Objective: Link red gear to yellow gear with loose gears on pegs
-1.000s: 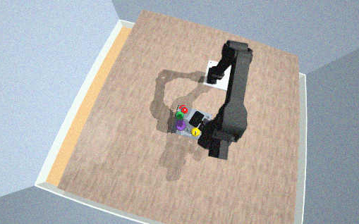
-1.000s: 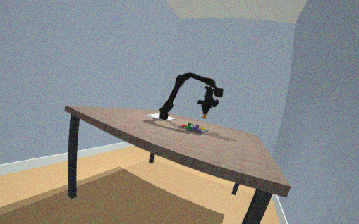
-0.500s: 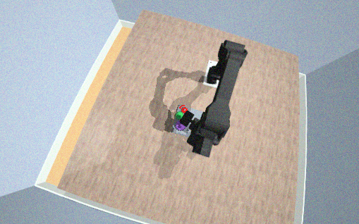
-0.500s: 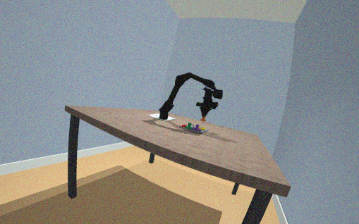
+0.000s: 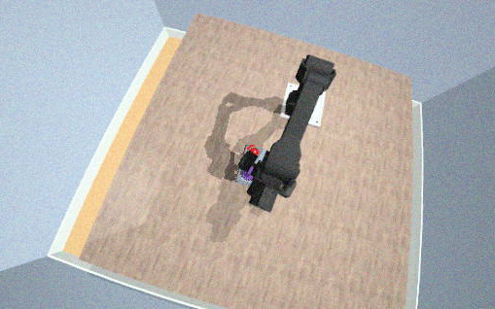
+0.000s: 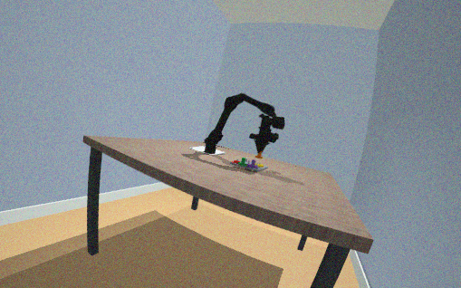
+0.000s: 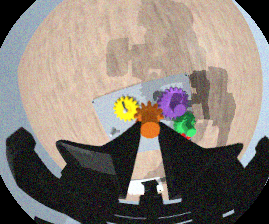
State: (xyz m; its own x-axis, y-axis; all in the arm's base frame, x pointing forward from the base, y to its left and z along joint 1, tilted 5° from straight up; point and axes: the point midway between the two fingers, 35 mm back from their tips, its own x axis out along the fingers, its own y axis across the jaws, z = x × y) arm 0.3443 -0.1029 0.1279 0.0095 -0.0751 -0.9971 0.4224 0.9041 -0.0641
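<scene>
My gripper tip is 10 mm above the orange gear. Round my gripper tip: green gear (70 mm behind, 60 mm to the right, 60 mm below); then purple gear (20 mm behind, 50 mm to the right, 60 mm below); then yellow gear (10 mm ahead, 40 mm to the left, 70 mm below).
</scene>
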